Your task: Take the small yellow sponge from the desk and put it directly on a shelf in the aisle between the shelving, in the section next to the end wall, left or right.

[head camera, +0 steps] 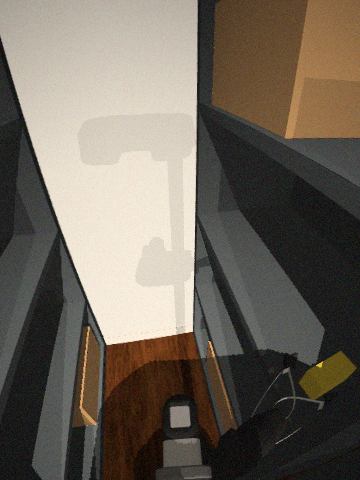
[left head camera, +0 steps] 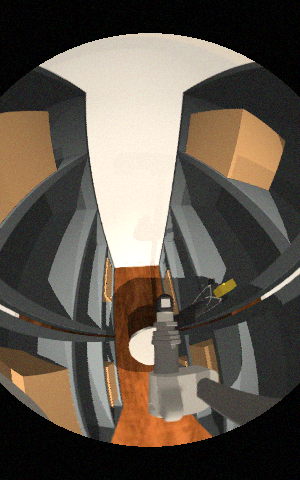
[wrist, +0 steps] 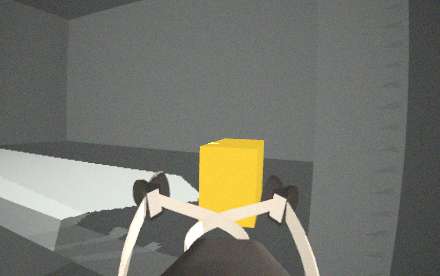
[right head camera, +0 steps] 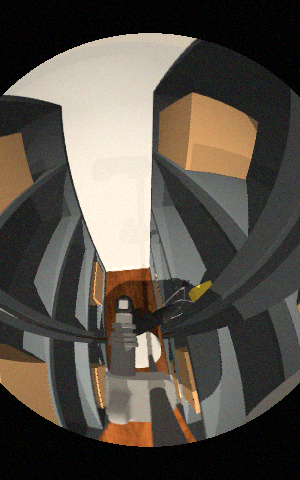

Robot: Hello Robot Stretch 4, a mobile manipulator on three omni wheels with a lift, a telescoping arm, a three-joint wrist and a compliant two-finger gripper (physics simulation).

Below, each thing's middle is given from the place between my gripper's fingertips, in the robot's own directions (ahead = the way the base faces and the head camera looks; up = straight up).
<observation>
My gripper is now 1 cm past the small yellow sponge [head camera: 318,380], 1 cm to the left of it and 1 cm below it.
</observation>
